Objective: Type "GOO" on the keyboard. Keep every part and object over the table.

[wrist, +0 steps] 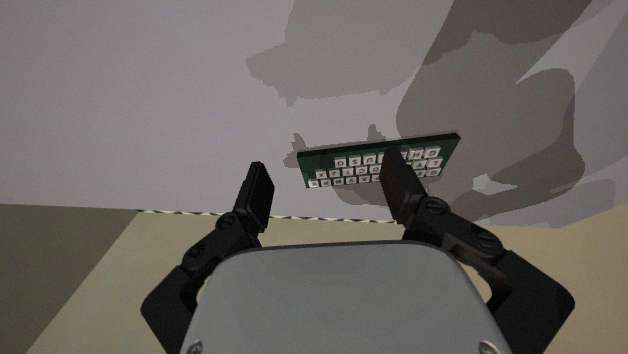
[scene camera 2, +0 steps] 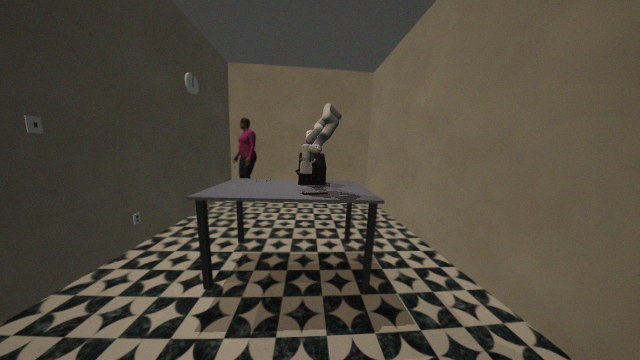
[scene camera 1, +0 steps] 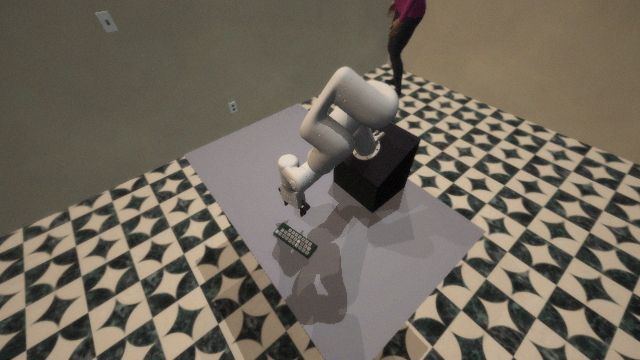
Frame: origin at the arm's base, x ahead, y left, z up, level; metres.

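Seen in the pictures: gripper, between the fingertips: (wrist: 323, 168) (scene camera 2: 305, 180) (scene camera 1: 295, 208); arm's base, origin of its link: (scene camera 1: 366, 147).
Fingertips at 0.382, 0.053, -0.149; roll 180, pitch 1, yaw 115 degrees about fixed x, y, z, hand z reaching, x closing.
Offsets run from my fingertips to a thing's middle, as dx, dy, dz. Level surfaces: height alone.
A green keyboard @(+0.050, +0.090, -0.081) (scene camera 1: 296, 241) (scene camera 2: 314, 193) (wrist: 352, 171) with white keys lies flat on the table @(dz -0.089) (scene camera 1: 235, 170) (scene camera 2: 250, 192) (wrist: 125, 100), near its long edge. In the wrist view its letters are upside down. A key that looks like G @(+0.003, +0.144, -0.074) (wrist: 432, 152) is at the right end of the upper row; I cannot tell surely which key is O. My gripper (scene camera 1: 295, 208) (scene camera 2: 306, 171) (wrist: 323, 168) is open and empty, above the table and apart from the keyboard. In the wrist view its right finger covers some middle keys.
The arm's base stands on a black block (scene camera 1: 375, 175) (scene camera 2: 320, 172) at the opposite long side of the table. A person (scene camera 1: 407, 30) (scene camera 2: 246, 145) in a pink top stands on the floor beyond the table. Shadows of the arm fall around the keyboard.
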